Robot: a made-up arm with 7 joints.
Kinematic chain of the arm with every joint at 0, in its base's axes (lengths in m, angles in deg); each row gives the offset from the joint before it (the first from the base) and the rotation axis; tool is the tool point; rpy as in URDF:
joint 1: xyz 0 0 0.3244 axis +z
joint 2: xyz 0 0 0 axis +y
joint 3: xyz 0 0 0.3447 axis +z
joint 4: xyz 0.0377 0 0 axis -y
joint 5: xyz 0.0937 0 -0.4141 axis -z
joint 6: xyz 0 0 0 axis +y
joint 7: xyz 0.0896 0 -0.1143 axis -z
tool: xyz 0 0 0 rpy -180 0 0
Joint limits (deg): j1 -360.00..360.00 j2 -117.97..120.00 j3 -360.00..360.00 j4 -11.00..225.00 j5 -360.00..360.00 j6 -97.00..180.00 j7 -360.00..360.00
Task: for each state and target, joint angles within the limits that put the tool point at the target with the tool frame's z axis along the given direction. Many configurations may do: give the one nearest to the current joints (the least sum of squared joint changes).
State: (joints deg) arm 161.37 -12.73 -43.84 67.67 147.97 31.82 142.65
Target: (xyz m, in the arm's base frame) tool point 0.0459 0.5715 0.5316 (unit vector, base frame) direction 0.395 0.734 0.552
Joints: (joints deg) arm 148.57 -3.44 -59.17 57.01 202.39 70.43 142.65
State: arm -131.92 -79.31 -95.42 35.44 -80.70 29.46 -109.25
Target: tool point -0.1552 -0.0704 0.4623 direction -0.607 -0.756 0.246
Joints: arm -135.29 -102.86 -84.89 -6.00 -95.11 -2.02 -109.25
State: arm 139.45 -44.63 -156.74 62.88 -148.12 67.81 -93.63
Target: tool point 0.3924 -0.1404 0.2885 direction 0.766 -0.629 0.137
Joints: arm 141.48 5.85 -156.20 24.78 -153.58 69.59 -93.63
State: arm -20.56 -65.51 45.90 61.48 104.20 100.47 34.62
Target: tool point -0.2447 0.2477 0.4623 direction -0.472 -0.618 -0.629
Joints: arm 32.18 -68.73 52.23 45.57 69.11 147.22 34.62
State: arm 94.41 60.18 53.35 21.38 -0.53 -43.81 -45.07
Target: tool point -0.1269 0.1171 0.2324 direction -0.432 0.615 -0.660
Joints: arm 85.11 33.24 66.23 -8.40 35.55 -83.13 -45.07
